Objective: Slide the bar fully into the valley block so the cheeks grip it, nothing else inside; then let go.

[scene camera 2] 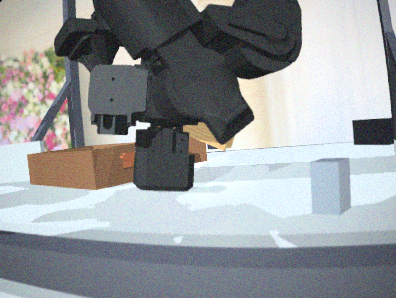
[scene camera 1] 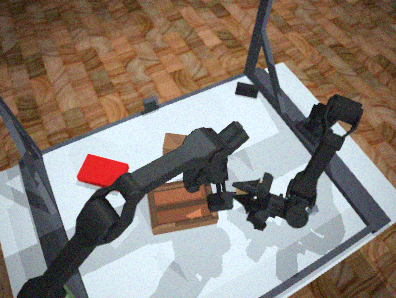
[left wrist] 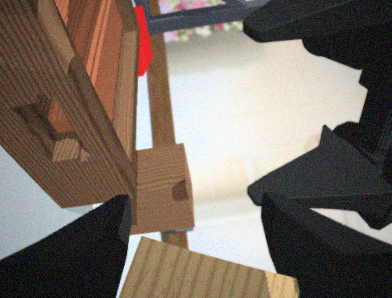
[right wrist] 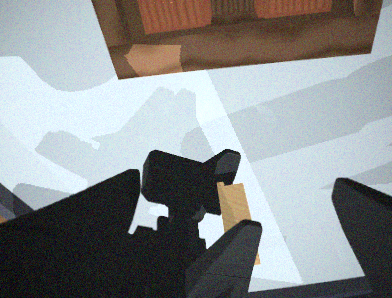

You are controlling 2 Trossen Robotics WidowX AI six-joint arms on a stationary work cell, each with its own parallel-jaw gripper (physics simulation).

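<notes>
A pale wooden bar is between the fingers of my left gripper, which is shut on it; its rear part is hidden. The bar is outside the brown open-topped block with orange inner pieces, which I take for the valley block. My right gripper is open, fingers wide apart, beside that block and near the bar. No object shows held in it. The right arm covers part of the block in scene camera 1.
A brown wooden cube stands behind the open block. A red block lies at the left in scene camera 1. A small black block lies at the back. Dark frame posts and rails edge the table.
</notes>
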